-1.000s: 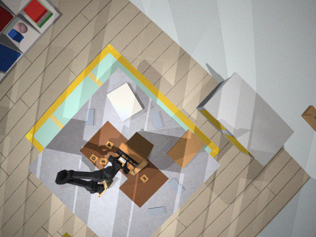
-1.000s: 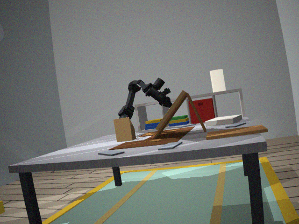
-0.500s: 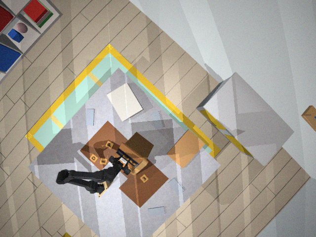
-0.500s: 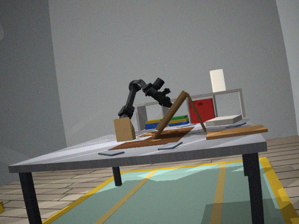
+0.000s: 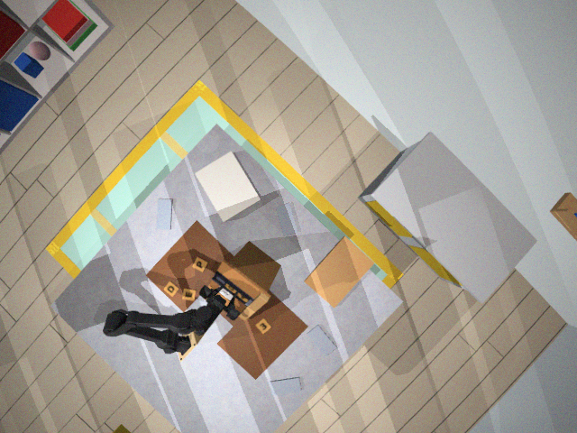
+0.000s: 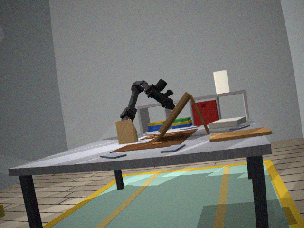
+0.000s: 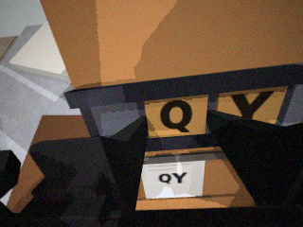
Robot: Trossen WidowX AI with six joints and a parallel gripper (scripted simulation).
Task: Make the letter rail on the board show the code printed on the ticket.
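Right now my gripper tip is right at the letter tile. The rest, counted from my gripper tip: white block: 30 cm ahead, 34 cm to the left, 15 cm below; white ticket: 6 cm behind, 7 cm below; brown mat: 16 cm behind, 3 cm to the right, 17 cm below.
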